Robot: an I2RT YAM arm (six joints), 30 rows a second.
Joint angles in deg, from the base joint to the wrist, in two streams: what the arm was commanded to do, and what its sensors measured. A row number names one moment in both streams.
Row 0, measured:
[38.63 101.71 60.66 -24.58 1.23 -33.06]
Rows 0 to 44, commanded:
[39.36 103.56 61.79 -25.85 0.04 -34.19]
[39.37 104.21 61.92 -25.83 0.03 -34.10]
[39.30 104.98 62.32 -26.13 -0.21 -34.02]
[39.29 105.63 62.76 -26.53 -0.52 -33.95]
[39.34 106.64 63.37 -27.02 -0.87 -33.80]
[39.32 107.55 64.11 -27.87 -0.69 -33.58]
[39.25 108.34 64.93 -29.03 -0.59 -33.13]
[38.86 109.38 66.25 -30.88 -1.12 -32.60]
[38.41 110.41 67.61 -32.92 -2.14 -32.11]
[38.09 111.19 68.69 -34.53 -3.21 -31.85]
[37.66 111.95 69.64 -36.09 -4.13 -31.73]
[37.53 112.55 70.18 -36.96 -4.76 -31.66]
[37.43 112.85 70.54 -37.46 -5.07 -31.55]
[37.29 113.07 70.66 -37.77 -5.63 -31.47]
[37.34 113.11 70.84 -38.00 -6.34 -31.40]
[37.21 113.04 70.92 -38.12 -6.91 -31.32]
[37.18 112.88 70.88 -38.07 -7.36 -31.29]
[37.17 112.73 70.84 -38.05 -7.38 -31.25]
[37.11 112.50 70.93 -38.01 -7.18 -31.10]
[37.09 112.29 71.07 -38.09 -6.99 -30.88]
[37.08 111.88 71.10 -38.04 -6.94 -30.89]
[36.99 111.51 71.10 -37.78 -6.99 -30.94]
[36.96 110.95 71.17 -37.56 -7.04 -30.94]
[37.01 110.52 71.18 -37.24 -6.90 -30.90]
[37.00 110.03 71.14 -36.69 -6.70 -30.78]
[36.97 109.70 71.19 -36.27 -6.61 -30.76]
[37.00 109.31 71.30 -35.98 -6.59 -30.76]
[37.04 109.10 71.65 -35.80 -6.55 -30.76]
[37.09 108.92 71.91 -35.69 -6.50 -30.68]
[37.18 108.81 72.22 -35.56 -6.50 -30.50]
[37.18 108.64 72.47 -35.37 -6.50 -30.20]
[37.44 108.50 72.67 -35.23 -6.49 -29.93]
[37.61 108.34 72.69 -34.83 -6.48 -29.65]
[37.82 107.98 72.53 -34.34 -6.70 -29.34]
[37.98 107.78 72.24 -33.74 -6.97 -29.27]
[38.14 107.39 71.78 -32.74 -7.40 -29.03]
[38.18 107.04 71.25 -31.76 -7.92 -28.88]
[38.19 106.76 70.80 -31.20 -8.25 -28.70]
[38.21 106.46 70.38 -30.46 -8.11 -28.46]
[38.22 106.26 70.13 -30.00 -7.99 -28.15]
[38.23 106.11 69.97 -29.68 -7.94 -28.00]
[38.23 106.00 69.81 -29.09 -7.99 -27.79]
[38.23 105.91 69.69 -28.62 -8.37 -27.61]
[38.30 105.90 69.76 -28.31 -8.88 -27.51]
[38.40 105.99 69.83 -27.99 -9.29 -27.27]
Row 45, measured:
[38.00 107.57 70.59 -29.93 -6.83 -28.32]
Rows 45 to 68, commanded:
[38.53 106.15 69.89 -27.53 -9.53 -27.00]
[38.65 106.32 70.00 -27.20 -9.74 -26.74]
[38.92 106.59 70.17 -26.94 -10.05 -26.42]
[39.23 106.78 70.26 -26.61 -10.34 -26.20]
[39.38 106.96 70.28 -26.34 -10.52 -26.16]
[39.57 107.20 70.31 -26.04 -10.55 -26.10]
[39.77 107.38 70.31 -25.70 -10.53 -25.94]
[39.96 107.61 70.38 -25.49 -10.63 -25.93]
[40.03 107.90 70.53 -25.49 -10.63 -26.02]
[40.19 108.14 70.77 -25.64 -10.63 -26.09]
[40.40 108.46 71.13 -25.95 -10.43 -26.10]
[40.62 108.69 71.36 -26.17 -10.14 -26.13]
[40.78 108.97 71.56 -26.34 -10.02 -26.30]
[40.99 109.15 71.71 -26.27 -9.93 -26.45]
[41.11 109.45 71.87 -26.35 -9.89 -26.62]
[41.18 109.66 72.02 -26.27 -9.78 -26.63]
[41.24 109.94 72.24 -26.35 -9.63 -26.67]
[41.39 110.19 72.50 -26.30 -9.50 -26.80]
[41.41 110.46 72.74 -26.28 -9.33 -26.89]
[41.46 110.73 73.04 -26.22 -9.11 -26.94]
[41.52 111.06 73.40 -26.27 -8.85 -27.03]
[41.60 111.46 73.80 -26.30 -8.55 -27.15]
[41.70 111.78 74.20 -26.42 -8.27 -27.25]
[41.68 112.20 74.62 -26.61 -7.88 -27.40]
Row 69, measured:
[41.28 110.80 72.90 -26.44 -8.36 -26.61]
